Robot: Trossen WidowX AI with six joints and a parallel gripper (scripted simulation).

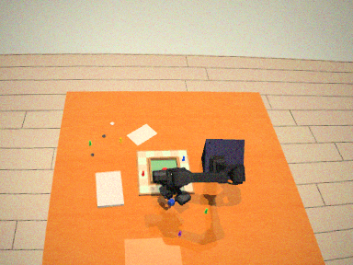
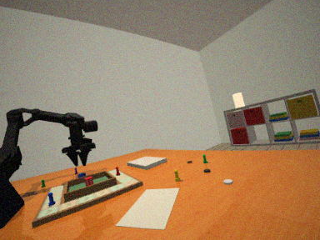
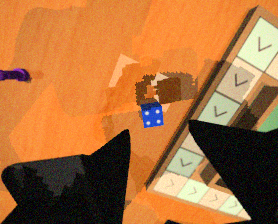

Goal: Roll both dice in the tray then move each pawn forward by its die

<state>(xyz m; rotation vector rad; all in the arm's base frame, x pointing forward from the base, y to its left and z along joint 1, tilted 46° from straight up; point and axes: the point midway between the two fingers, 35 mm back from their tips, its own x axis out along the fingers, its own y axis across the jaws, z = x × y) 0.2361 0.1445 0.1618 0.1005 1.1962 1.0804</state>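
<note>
My gripper tip is now 160 mm to the left of the red pawn, 140 mm short of it and 30 mm above it. The rest, counted from my gripper tip: green tray 190 mm to the right, 50 mm below, 30 mm ahead; purple pawn 170 mm to the left, 50 mm below, 40 mm behind; blue pawn 270 mm to the right, 70 mm behind, 30 mm below.
</note>
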